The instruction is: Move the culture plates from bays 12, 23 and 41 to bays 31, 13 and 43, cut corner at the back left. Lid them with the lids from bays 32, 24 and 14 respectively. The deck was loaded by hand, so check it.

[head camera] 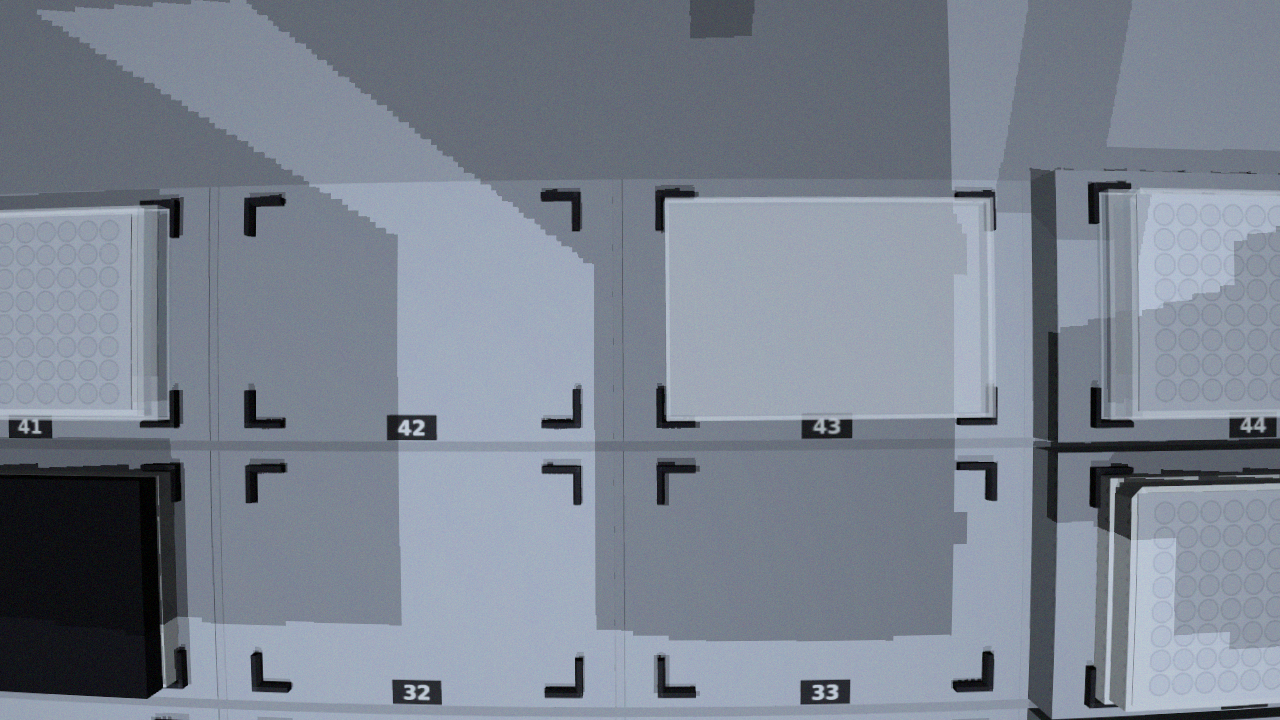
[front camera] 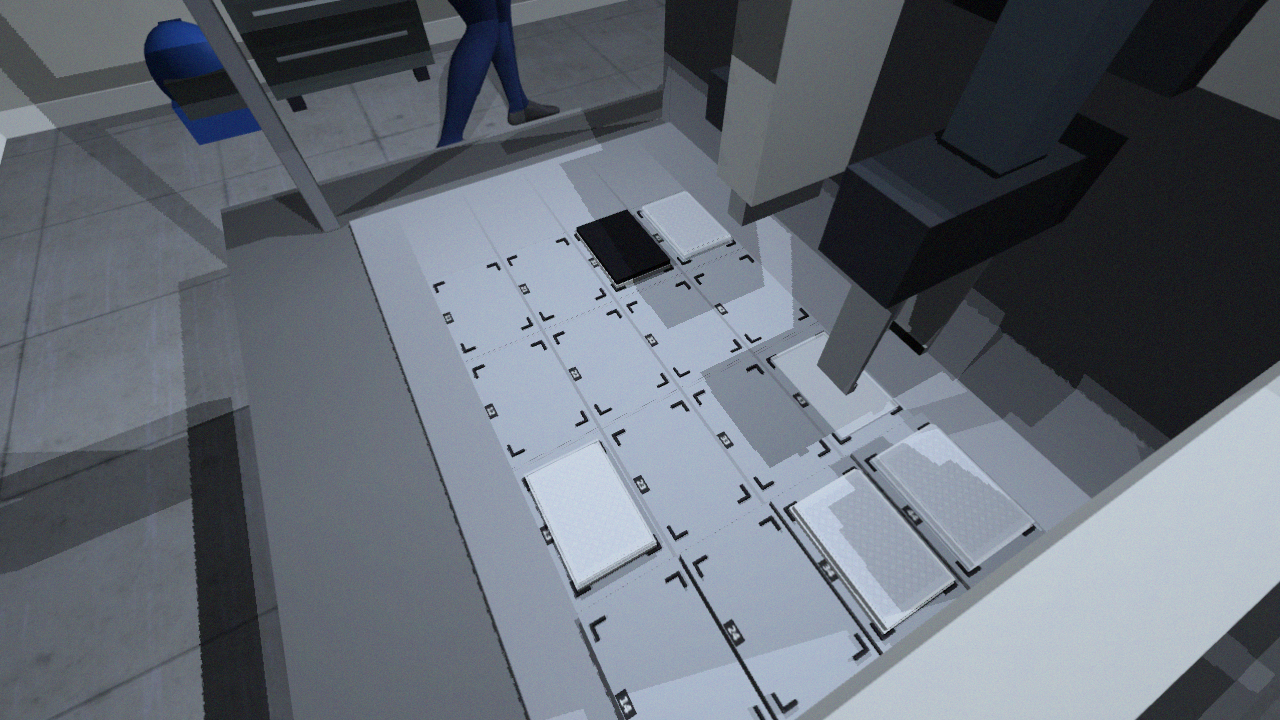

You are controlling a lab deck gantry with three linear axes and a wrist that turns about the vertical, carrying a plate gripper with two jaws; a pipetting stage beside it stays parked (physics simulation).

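Places are measured from the robot's base along level axes (x ahead, y left, z up), in millimetres.
Pixels of known places: gripper, fingertip midpoint: [front camera: 872,358]; robot's base at its link origin: [front camera: 436,286].
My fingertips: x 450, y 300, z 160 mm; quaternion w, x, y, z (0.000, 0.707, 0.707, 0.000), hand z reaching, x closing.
Note:
Ahead of a thing's pixels: the offset from my fingertips to its top centre.
My gripper [front camera: 884,368] hangs above the bay 43 area in the front view, jaws apart and empty; it does not show in the head view. A thin clear plain piece, like a lid @[58 mm back, 64 mm left, 152 mm down] [front camera: 810,380] [head camera: 814,308], lies flat in bay 43, no wells visible. A welled plate @[386 mm back, 64 mm left, 146 mm down] [front camera: 686,223] [head camera: 62,313] with a clear rim is in bay 41. A black-topped plate @[386 mm back, 43 mm right, 144 mm down] [front camera: 622,246] [head camera: 71,582] is in bay 31, its pale base showing at the edge. A white plate @[58 mm back, 258 mm right, 144 mm down] [front camera: 590,514] is in bay 13. Bays 12, 23, 32, 24 and 14 show no labware.
A welled plate @[106 mm ahead, 64 mm left, 131 mm down] [front camera: 953,492] [head camera: 1208,308] is in bay 44, and another plate @[106 mm ahead, 43 mm right, 131 mm down] [front camera: 872,550] [head camera: 1208,600] in bay 34 shows a cut corner at the upper left in the head view. The parked pipetting stage [front camera: 792,107] stands behind the deck. A frame post [front camera: 268,116] rises at the left.

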